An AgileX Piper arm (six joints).
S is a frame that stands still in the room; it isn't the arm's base.
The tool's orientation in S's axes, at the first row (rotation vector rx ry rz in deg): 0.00 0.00 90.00
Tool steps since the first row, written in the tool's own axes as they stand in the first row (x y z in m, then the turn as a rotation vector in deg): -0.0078 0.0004 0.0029 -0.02 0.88 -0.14; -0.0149 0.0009 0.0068 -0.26 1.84 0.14; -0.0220 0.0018 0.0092 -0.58 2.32 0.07; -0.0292 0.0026 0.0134 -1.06 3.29 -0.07; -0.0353 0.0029 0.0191 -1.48 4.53 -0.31; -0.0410 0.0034 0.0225 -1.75 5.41 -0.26; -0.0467 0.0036 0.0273 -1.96 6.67 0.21
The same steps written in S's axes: -0.0004 -0.0078 0.0029 -0.88 -0.02 -0.14; -0.0009 -0.0149 0.0068 -1.84 -0.26 0.14; -0.0018 -0.0220 0.0092 -2.32 -0.58 0.07; -0.0026 -0.0292 0.0134 -3.29 -1.06 -0.07; -0.0029 -0.0353 0.0191 -4.53 -1.48 -0.31; -0.0034 -0.0410 0.0225 -5.41 -1.75 -0.26; -0.0036 -0.0467 0.0273 -6.67 -1.96 0.21
